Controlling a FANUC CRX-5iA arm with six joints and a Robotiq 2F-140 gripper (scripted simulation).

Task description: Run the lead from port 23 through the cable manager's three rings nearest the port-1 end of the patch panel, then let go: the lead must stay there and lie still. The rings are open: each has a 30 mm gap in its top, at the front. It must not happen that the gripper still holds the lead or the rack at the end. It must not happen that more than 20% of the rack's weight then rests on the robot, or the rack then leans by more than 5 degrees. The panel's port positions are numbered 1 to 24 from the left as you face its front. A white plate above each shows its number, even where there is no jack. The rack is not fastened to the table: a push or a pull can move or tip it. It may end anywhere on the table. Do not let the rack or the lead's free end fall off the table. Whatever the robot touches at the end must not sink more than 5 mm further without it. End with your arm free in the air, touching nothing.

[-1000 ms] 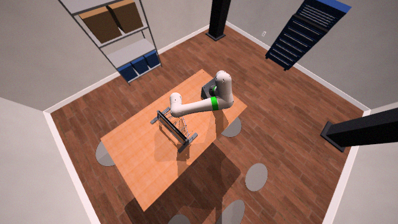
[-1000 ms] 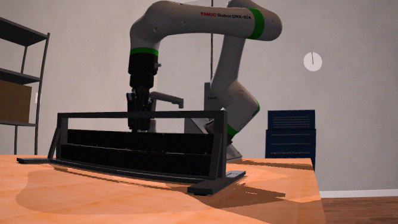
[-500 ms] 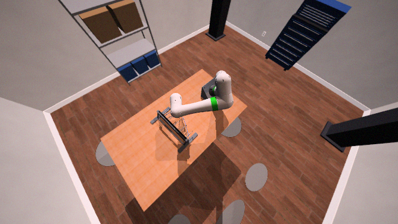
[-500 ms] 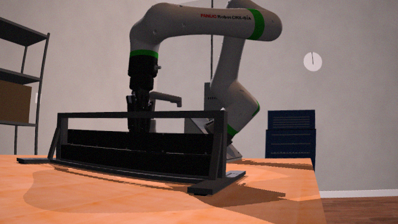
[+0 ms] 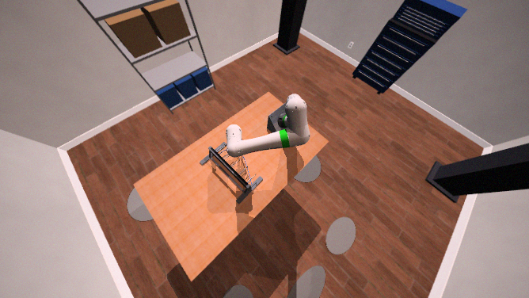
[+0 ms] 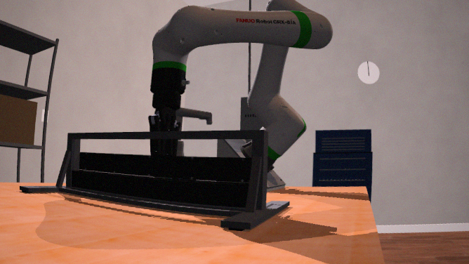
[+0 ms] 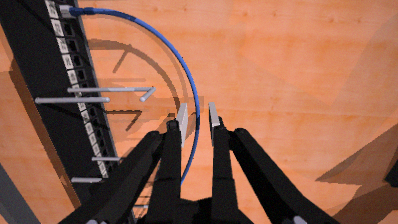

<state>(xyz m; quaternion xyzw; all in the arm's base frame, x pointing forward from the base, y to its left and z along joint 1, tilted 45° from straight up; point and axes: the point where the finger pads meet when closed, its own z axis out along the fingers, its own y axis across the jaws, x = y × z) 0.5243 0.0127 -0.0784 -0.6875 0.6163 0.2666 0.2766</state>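
The patch panel lies 160 mm ahead of my hand, 70 mm to the left of it and 10 mm above it.
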